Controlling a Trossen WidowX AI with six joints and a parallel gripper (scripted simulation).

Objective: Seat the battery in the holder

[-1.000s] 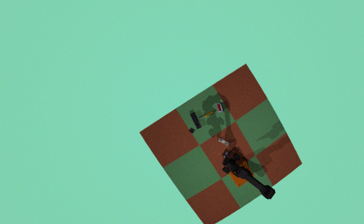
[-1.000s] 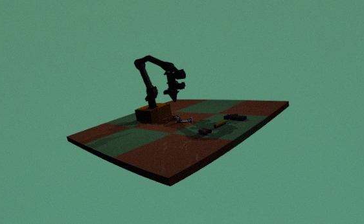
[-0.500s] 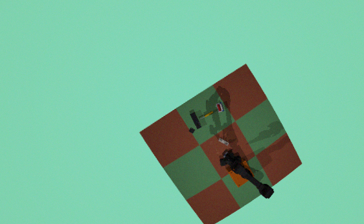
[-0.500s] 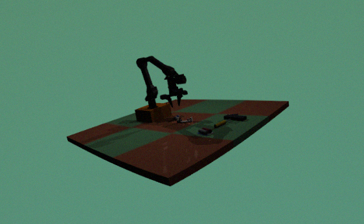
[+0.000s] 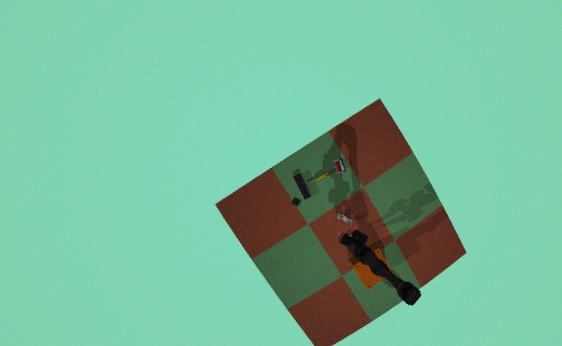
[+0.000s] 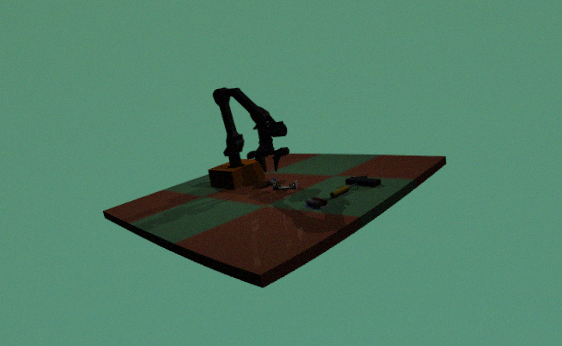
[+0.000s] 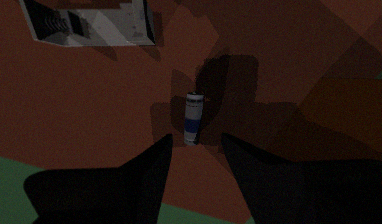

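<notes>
Right now the silver battery is 40 mm below my gripper tip. Also, from my gripper tip: white box 460 mm ahead, 120 mm to the right, 50 mm below; then dark bar 430 mm ahead, 160 mm to the left, 40 mm below; then black block 360 mm ahead, 230 mm to the left, 50 mm below.
</notes>
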